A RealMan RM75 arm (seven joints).
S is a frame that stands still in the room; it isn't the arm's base.
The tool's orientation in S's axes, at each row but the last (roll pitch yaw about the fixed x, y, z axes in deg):
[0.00, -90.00, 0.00]
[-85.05, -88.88, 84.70]
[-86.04, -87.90, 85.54]
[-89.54, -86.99, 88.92]
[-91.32, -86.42, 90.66]
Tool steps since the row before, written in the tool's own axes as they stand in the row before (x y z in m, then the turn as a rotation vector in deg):
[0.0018, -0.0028, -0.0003, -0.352, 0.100, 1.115]
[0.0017, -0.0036, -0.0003, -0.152, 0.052, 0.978]
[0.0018, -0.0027, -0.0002, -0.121, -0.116, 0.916]
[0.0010, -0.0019, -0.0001, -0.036, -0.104, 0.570]
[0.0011, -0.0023, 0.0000, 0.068, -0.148, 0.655]
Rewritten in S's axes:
[0.0003, -0.0028, 0.0018, -1.115, 0.100, -0.352]
[0.0003, -0.0036, 0.0018, -0.978, 0.055, -0.151]
[0.0002, -0.0026, 0.0019, -0.917, -0.112, -0.114]
[0.0001, -0.0018, 0.0011, -0.571, -0.100, -0.030]
[0.0000, -0.0022, 0.0012, -0.657, -0.136, 0.076]

